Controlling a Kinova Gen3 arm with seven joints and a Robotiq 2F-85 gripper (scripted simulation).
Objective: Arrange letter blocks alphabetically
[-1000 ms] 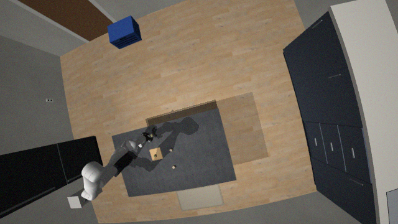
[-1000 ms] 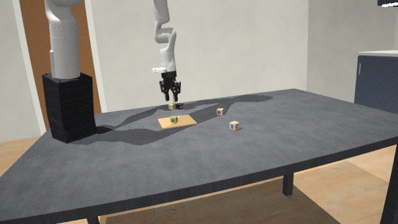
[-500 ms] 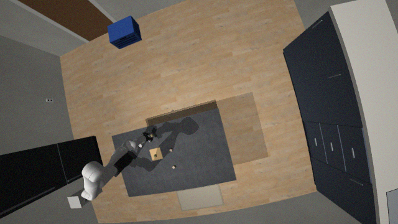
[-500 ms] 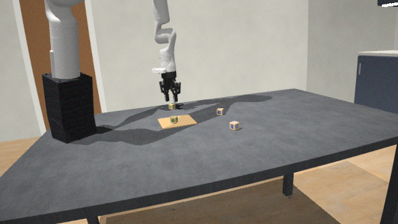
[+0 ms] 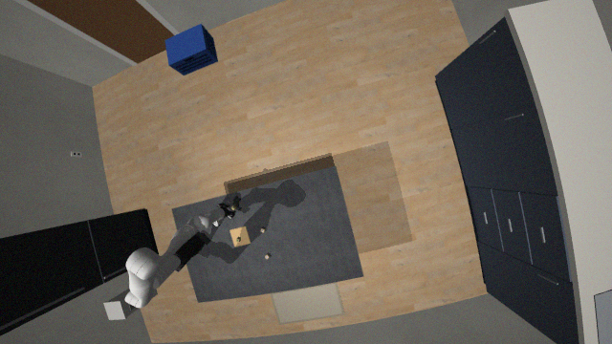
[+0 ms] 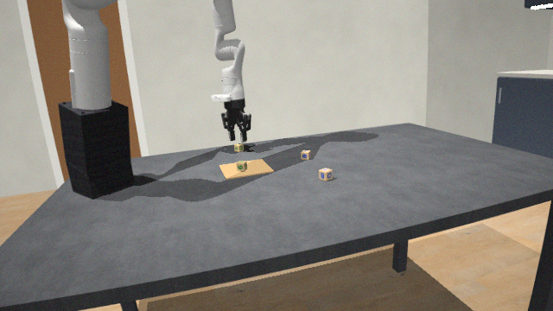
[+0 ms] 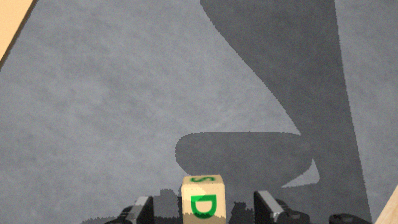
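Right now the green-marked block is 40 mm below my hand. The rest, counted from my hand: mat (40 mm behind, 230 mm to the right, 50 mm below).
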